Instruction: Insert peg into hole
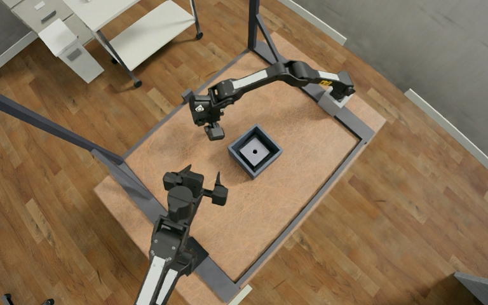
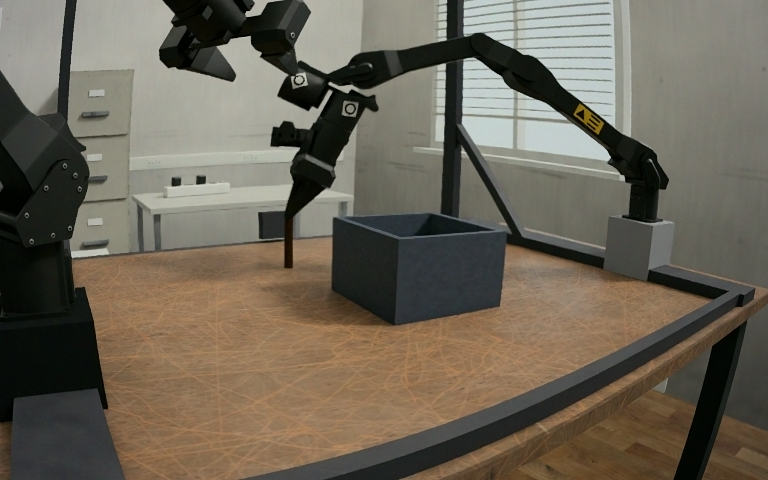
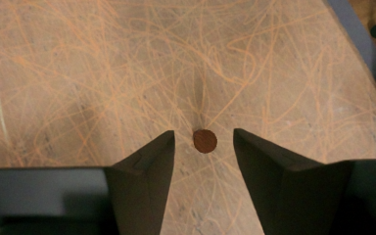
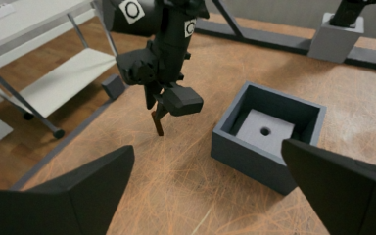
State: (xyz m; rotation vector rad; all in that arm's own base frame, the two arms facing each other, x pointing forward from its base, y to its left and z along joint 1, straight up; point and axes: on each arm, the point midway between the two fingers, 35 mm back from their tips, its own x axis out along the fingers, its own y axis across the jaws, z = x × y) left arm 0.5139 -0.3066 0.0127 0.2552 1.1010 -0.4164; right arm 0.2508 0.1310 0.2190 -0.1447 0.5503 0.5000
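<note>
My left hand is 7 cm above the brown peg, 1 cm to the left of it and 1 cm past it. Round my left hand: dark box 21 cm ahead, 8 cm below, 6 cm to the left; dark frame rail 53 cm ahead, 10 cm below, 4 cm to the left; pale plate 21 cm ahead, 7 cm below, 6 cm to the left.
</note>
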